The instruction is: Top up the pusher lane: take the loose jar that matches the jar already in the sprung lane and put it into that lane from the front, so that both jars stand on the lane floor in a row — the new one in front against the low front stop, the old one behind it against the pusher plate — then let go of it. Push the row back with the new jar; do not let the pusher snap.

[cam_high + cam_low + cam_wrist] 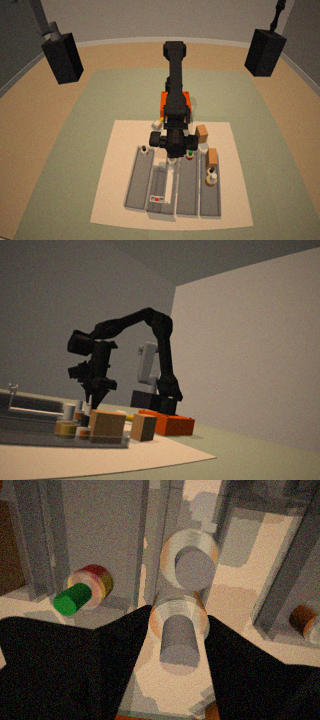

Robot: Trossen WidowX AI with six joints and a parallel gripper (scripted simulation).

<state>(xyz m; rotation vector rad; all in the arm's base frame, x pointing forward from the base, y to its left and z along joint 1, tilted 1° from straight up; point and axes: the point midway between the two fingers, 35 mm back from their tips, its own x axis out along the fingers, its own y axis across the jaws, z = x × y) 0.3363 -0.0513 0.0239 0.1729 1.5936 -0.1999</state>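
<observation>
Now: the green-capped jar 20 mm ahead of my gripper tip, 80 mm to the left of it and 20 mm below it. Also, from my gripper tip: red mark 210 mm ahead, 90 mm to the right, 20 mm above; then sprung lane 130 mm ahead, 60 mm to the right, 30 mm below.
</observation>
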